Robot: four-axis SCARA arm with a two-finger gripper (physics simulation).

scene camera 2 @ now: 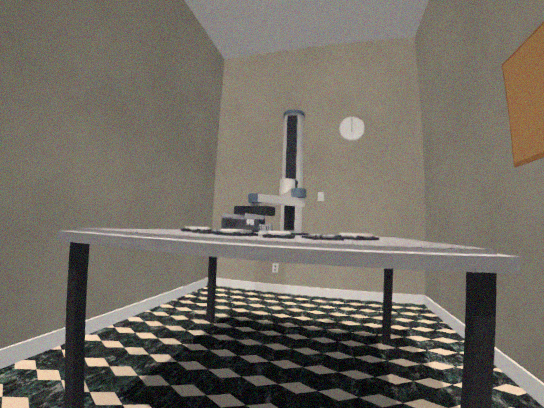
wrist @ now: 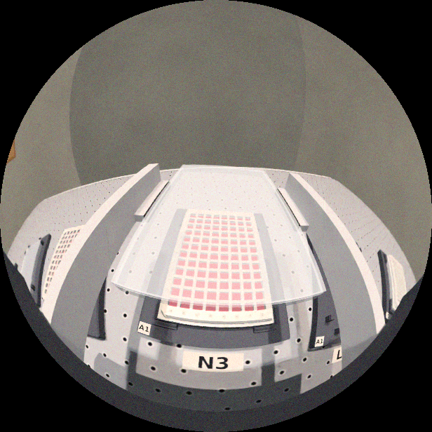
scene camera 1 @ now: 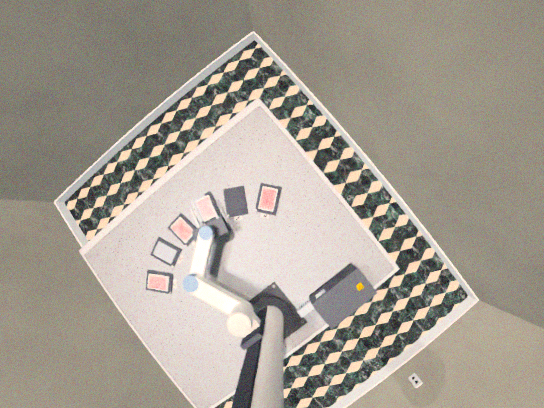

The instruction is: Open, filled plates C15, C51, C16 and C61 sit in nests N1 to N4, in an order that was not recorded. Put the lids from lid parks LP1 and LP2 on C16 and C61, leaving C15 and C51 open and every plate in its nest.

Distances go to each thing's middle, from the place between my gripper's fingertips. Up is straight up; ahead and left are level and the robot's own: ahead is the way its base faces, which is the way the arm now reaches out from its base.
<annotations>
Right now the nest N3 (wrist: pixel 192 335) is 20 mm behind my hand and 80 mm below it. Also, from my hand: lid park LP1 (wrist: pixel 323 305): 100 mm behind, 150 mm to the right, 80 mm below; then dark grey box (scene camera 1: pixel 341 298): 860 mm behind, 290 mm to the right, 30 mm below.
</annotations>
